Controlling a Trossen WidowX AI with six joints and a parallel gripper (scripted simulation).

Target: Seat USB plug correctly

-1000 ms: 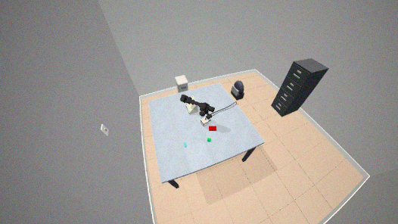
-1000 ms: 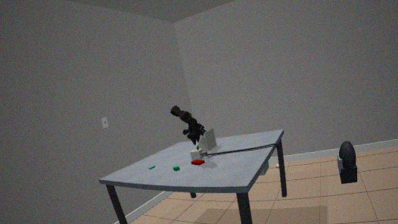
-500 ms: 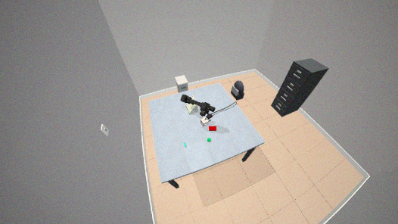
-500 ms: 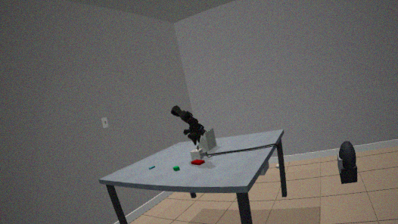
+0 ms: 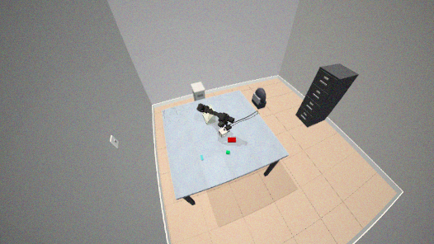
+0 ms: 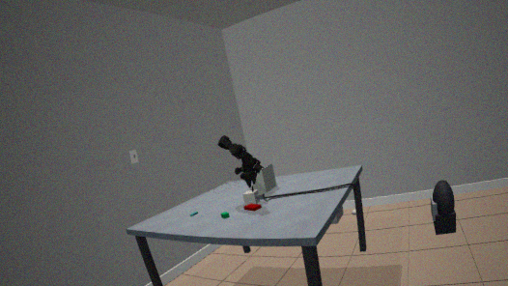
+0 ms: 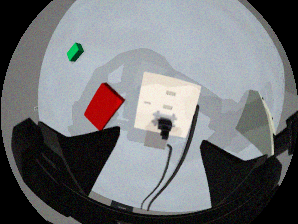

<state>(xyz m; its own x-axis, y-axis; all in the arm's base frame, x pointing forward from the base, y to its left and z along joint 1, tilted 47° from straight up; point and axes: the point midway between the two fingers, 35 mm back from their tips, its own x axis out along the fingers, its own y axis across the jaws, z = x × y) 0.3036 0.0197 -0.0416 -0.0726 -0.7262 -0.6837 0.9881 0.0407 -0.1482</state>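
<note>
Now: gripper tip 2 cm above the USB plug. Round my gripper tip: red block 12 cm ahead, 3 cm to the left, 11 cm below; green block 25 cm ahead, 9 cm to the right, 10 cm below.
</note>
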